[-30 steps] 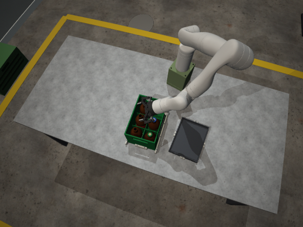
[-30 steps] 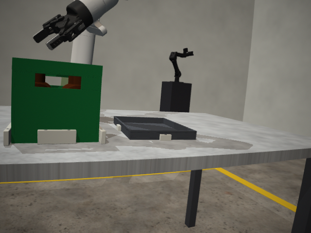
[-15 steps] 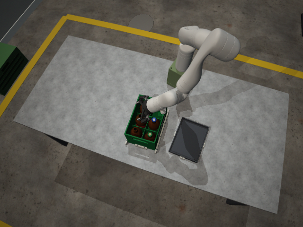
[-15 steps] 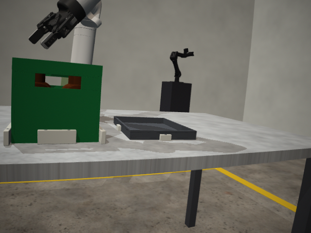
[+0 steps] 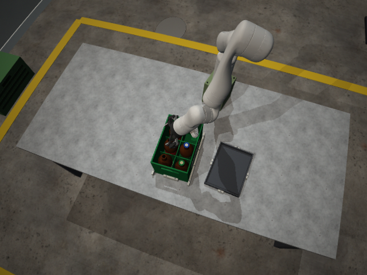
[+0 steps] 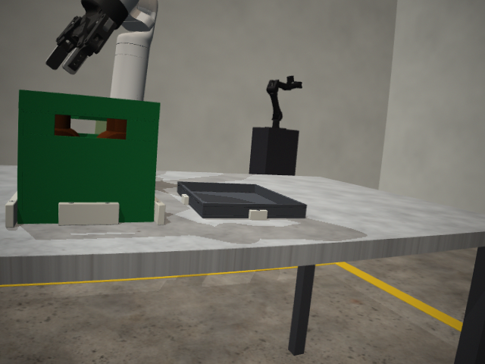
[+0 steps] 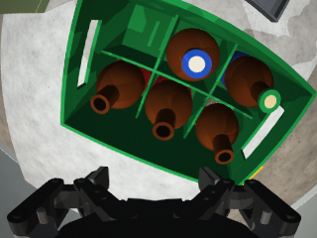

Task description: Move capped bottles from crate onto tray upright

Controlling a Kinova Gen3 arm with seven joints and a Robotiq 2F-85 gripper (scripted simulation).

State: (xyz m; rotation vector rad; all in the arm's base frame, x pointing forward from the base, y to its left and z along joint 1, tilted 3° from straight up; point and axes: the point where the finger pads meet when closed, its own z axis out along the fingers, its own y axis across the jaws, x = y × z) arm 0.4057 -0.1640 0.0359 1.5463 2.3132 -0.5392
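My gripper is now 15 cm above the crate and 5 cm to the right of it. From my hand the other things lie so: tray 33 cm to the left, 22 cm below.
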